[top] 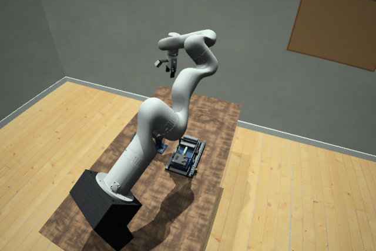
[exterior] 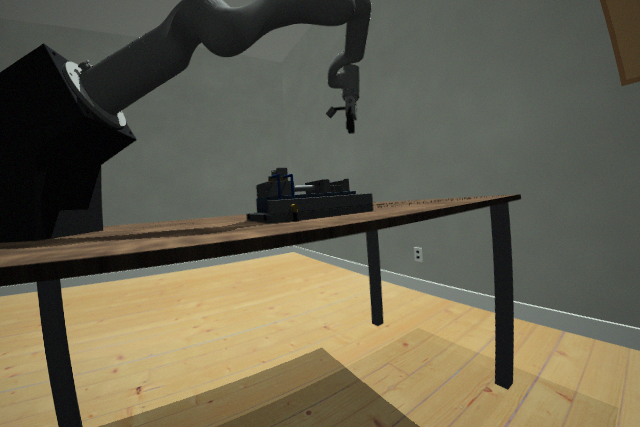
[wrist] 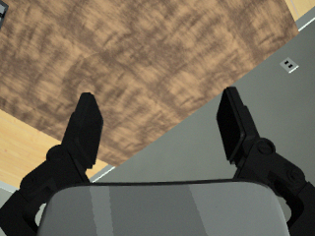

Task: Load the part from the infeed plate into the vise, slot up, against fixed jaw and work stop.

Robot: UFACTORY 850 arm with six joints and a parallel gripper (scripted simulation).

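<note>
Right now my hand is 310 mm past the part, 270 mm to the right of it and 350 mm above it. From my hand the other things lie so: work stop 430 mm behind, 50 mm to the right, 280 mm below; moving jaw 490 mm behind, 70 mm to the right, 290 mm below; V-block post 410 mm behind, 120 mm to the left, 310 mm below.
</note>
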